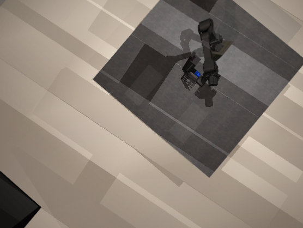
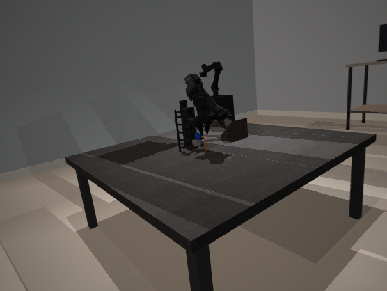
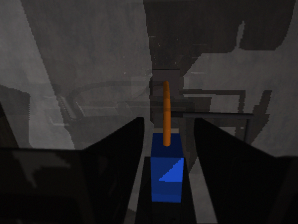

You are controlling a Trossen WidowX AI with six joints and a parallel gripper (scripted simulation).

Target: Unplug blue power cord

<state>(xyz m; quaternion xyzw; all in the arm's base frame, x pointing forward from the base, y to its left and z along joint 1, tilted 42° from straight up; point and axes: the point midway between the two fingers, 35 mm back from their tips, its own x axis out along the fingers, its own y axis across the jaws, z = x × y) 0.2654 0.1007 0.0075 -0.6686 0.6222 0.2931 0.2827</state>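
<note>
My gripper tip is now 10 mm short of the blue plug, 70 mm to the left of it and 10 mm above it.
</note>
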